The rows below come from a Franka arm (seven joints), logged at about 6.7 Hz.
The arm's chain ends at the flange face. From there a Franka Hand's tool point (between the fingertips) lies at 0.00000 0.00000 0.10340 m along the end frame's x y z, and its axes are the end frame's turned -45 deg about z.
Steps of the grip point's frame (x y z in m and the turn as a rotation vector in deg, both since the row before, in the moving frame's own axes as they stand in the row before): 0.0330, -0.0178, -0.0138, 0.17, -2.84, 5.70; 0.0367, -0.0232, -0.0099, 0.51, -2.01, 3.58; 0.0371, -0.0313, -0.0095, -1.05, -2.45, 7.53; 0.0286, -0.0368, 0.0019, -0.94, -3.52, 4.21
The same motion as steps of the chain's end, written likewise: 0.0148, -0.0391, -0.0137, -1.89, -2.13, 5.70; 0.0128, -0.0442, -0.0098, -1.06, -1.78, 3.58; 0.0062, -0.0527, -0.0094, -2.47, -0.99, 7.53; -0.0023, -0.0518, 0.0021, -3.15, -1.82, 4.21
